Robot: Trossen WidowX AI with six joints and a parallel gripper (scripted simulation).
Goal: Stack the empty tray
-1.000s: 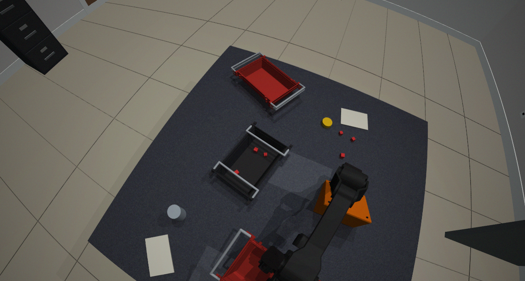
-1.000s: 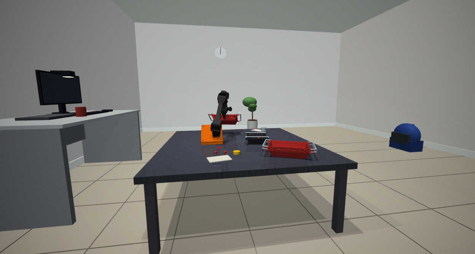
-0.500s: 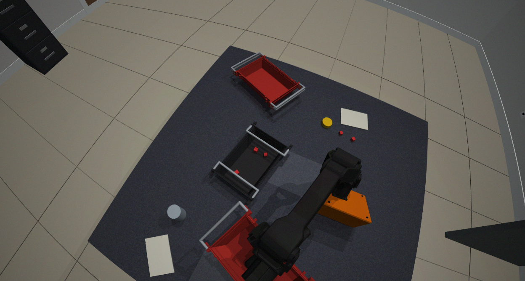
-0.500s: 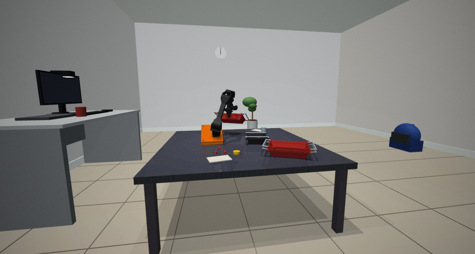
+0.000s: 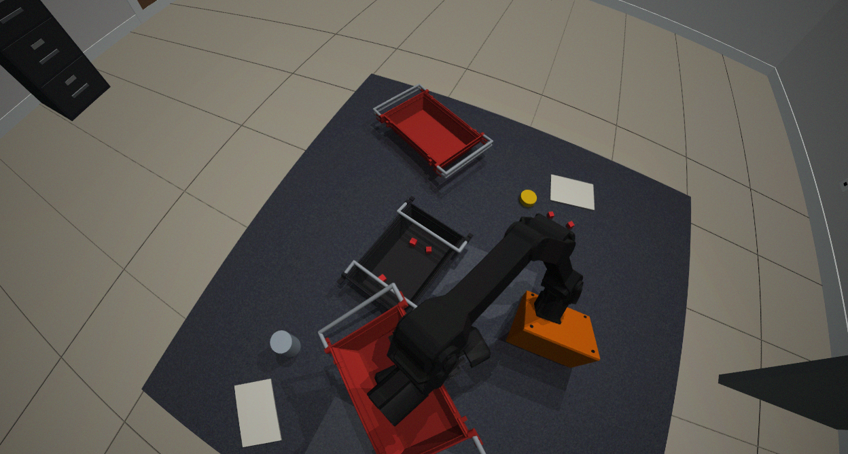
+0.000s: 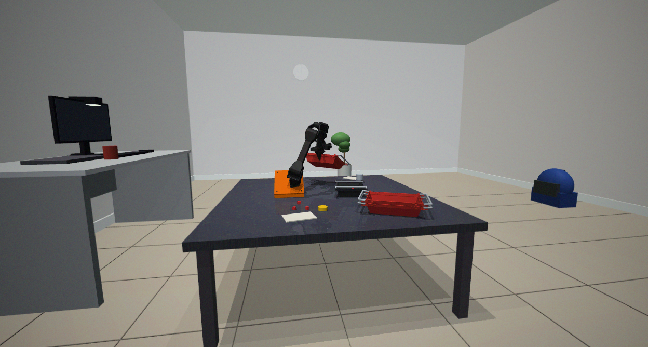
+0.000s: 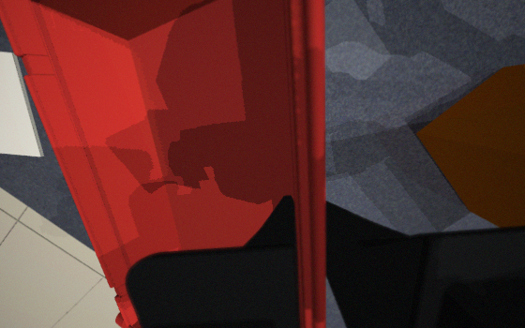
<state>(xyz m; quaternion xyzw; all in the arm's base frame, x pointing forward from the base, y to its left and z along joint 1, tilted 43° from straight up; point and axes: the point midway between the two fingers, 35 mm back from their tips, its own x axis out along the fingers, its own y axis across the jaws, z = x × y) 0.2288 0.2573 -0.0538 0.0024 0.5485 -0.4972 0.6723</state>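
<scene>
My gripper tip is now 60 mm to the right of the red tray and 50 mm short of it. Round my gripper tip: yellow disc (580 mm to the right, 190 mm below, 110 mm behind); then grey cylinder (340 mm ahead, 170 mm below, 60 mm to the left).
</scene>
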